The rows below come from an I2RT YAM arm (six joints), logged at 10 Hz.
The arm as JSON. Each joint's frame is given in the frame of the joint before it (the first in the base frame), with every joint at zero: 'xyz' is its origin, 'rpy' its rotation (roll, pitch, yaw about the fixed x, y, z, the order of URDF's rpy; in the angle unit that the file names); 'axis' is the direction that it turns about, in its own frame. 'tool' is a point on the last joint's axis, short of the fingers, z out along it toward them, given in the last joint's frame.
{
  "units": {
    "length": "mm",
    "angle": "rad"
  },
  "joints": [
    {
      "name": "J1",
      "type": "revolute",
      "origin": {
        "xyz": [
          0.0,
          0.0,
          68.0
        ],
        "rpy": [
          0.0,
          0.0,
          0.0
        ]
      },
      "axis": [
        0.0,
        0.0,
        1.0
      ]
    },
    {
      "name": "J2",
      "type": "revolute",
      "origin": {
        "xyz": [
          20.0,
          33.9,
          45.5
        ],
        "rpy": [
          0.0,
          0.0,
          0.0
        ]
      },
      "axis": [
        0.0,
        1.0,
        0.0
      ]
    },
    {
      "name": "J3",
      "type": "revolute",
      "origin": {
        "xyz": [
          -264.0,
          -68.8,
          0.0
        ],
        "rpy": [
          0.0,
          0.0,
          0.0
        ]
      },
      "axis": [
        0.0,
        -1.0,
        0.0
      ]
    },
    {
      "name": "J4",
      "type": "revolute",
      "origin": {
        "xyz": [
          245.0,
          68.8,
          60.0
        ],
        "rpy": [
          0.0,
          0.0,
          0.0
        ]
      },
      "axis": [
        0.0,
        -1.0,
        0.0
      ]
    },
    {
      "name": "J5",
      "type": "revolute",
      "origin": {
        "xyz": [
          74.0,
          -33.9,
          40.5
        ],
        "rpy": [
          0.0,
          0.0,
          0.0
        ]
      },
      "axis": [
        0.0,
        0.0,
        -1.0
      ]
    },
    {
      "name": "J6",
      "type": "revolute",
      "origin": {
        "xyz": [
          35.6,
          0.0,
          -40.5
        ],
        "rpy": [
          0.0,
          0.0,
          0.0
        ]
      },
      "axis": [
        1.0,
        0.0,
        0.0
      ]
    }
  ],
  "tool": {
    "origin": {
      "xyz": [
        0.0,
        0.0,
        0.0
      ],
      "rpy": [
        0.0,
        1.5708,
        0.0
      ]
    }
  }
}
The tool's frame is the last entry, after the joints.
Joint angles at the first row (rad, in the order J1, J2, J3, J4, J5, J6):
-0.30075, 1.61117, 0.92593, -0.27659, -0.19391, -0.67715
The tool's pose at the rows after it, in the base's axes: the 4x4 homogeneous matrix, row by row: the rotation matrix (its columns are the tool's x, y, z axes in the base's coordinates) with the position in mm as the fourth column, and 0 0 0 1 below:
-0.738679, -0.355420, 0.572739, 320.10; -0.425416, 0.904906, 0.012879, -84.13; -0.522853, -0.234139, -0.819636, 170.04; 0, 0, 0, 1
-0.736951, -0.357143, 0.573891, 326.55; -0.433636, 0.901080, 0.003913, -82.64; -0.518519, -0.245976, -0.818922, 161.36; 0, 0, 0, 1
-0.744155, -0.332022, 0.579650, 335.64; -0.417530, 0.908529, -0.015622, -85.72; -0.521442, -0.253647, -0.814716, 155.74; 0, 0, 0, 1
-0.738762, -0.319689, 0.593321, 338.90; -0.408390, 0.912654, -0.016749, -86.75; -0.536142, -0.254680, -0.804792, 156.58; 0, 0, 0, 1
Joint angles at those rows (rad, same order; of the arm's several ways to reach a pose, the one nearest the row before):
-0.27508, 1.66961, 0.95396, -0.26606, -0.16877, -0.66729
-0.26410, 1.70614, 0.95548, -0.22622, -0.15420, -0.66659
-0.26405, 1.74865, 0.97747, -0.19440, -0.13663, -0.64712
-0.26475, 1.75579, 0.98511, -0.17807, -0.13954, -0.63507

